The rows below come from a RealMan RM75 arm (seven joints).
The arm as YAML. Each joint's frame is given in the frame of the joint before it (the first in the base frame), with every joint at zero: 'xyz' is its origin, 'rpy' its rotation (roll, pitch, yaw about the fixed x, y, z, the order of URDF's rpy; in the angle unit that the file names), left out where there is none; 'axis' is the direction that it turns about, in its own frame. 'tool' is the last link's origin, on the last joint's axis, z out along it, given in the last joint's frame.
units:
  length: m
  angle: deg
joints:
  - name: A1
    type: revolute
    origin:
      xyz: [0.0, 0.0, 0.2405]
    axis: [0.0, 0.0, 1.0]
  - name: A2
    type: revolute
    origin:
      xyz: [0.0, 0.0, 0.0]
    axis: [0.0, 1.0, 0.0]
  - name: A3
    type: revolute
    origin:
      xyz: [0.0, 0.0, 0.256]
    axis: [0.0, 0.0, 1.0]
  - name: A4
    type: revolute
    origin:
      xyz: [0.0, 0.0, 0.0]
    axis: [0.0, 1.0, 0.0]
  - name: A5
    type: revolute
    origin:
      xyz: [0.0, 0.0, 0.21]
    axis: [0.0, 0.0, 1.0]
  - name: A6
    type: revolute
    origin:
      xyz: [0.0, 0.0, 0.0]
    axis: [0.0, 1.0, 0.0]
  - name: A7
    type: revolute
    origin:
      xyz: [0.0, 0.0, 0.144]
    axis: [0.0, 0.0, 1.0]
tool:
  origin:
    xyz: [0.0, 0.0, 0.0]
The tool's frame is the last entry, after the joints.
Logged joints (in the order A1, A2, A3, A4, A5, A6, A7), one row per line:
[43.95, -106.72, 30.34, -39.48, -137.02, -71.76, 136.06]
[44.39, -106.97, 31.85, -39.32, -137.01, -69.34, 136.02]
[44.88, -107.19, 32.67, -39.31, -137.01, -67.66, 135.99]
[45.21, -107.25, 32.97, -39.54, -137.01, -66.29, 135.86]
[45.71, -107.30, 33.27, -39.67, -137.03, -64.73, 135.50]
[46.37, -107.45, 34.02, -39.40, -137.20, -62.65, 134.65]
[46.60, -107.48, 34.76, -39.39, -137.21, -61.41, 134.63]
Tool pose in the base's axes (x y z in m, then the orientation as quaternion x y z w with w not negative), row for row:
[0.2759, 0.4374, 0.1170, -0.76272, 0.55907, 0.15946, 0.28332]
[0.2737, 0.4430, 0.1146, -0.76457, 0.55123, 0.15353, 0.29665]
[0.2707, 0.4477, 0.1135, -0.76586, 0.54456, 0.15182, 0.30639]
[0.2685, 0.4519, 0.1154, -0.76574, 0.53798, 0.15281, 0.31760]
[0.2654, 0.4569, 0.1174, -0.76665, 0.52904, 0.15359, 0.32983]
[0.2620, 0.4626, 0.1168, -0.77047, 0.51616, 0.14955, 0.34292]
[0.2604, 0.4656, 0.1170, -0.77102, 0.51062, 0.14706, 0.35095]
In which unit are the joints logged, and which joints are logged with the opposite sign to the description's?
The joints are logged in degrees. Opposite sign: A2, A3.
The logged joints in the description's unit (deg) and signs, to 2 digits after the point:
[43.95, 106.72, -30.34, -39.48, -137.02, -71.76, 136.06]
[44.39, 106.97, -31.85, -39.32, -137.01, -69.34, 136.02]
[44.88, 107.19, -32.67, -39.31, -137.01, -67.66, 135.99]
[45.21, 107.25, -32.97, -39.54, -137.01, -66.29, 135.86]
[45.71, 107.30, -33.27, -39.67, -137.03, -64.73, 135.50]
[46.37, 107.45, -34.02, -39.40, -137.20, -62.65, 134.65]
[46.60, 107.48, -34.76, -39.39, -137.21, -61.41, 134.63]

